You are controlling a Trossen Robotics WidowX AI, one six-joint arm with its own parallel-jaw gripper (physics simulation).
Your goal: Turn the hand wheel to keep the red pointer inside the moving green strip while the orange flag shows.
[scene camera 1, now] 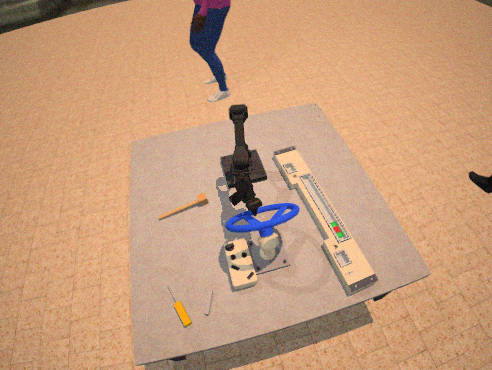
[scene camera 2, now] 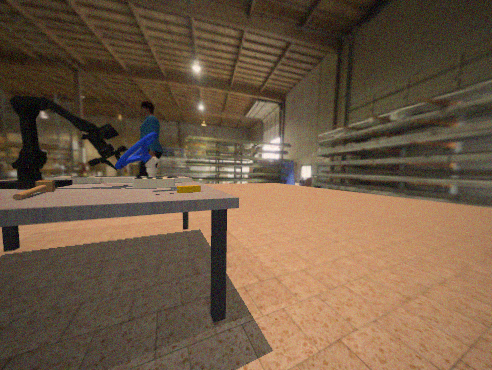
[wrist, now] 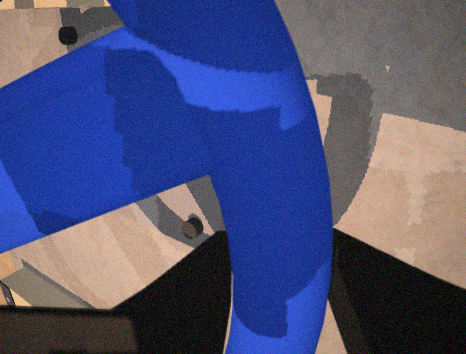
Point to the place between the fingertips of my gripper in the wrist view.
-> At 275, 244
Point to a long beige gauge panel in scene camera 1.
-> At 355, 272
